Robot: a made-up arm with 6 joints.
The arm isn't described. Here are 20 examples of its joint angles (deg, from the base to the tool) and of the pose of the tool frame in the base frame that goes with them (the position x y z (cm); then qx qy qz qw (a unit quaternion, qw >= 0)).
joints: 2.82 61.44 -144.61 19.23 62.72 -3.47
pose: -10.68 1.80 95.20 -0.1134 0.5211 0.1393 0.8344
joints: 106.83 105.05 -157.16 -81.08 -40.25 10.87
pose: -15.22 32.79 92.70 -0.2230 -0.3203 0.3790 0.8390
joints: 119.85 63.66 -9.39 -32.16 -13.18 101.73
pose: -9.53 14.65 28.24 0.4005 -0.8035 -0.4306 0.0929
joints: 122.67 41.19 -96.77 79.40 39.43 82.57
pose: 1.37 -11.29 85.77 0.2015 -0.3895 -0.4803 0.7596
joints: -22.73 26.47 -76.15 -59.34 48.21 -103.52
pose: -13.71 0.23 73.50 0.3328 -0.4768 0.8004 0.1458
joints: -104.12 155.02 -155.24 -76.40 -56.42 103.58
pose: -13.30 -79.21 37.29 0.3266 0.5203 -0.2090 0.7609
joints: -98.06 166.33 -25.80 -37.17 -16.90 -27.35
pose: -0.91 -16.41 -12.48 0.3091 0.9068 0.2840 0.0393
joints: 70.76 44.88 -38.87 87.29 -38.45 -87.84
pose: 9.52 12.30 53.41 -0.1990 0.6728 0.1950 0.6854
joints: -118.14 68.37 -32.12 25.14 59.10 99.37
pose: -7.49 -20.13 35.65 0.8881 -0.4202 0.1844 0.0274
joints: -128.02 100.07 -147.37 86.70 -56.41 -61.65
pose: -26.48 -23.15 90.72 0.3559 -0.3740 -0.7544 0.4055
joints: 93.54 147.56 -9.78 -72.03 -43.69 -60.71
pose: -6.16 15.08 1.40 0.8840 0.2374 -0.3882 0.1077
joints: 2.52 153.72 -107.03 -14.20 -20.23 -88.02
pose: 76.43 4.04 6.25 -0.6670 0.4920 -0.4013 0.3899
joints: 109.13 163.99 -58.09 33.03 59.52 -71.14
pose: -14.34 29.97 -15.14 0.7839 -0.2572 0.0693 0.5608
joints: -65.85 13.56 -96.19 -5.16 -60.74 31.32
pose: -19.39 44.77 71.17 -0.3809 -0.3046 -0.2955 0.8215
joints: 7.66 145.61 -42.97 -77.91 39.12 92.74
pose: 35.72 -0.13 -5.15 -0.0367 -0.9351 0.3463 0.0665
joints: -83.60 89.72 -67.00 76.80 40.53 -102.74
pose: 10.01 -44.33 48.71 0.2136 0.8005 -0.2426 0.5047
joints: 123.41 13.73 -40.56 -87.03 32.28 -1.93
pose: 7.16 -3.19 56.56 -0.5282 0.0993 0.1176 0.8351
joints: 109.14 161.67 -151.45 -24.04 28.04 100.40
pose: -26.20 80.11 20.10 -0.1805 0.8493 0.4936 0.0493
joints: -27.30 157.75 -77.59 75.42 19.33 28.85
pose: 50.21 -23.07 -13.14 -0.8879 -0.4223 -0.1792 0.0334
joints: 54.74 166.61 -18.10 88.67 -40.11 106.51
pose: 11.25 7.05 -6.35 0.7404 0.4303 -0.1654 0.4891
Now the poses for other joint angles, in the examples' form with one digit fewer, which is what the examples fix.
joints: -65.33 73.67 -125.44 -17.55 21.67 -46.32
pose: 6.1 -15.3 94.7 0.060 0.452 -0.811 0.367
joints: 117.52 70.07 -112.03 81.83 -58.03 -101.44
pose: -0.8 16.0 90.0 -0.076 0.510 0.517 0.684
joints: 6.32 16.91 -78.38 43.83 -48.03 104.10
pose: -29.5 -7.4 74.1 -0.005 -0.294 0.917 0.269
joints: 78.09 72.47 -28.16 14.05 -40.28 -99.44
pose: 7.3 28.5 39.4 -0.693 0.137 -0.120 0.697
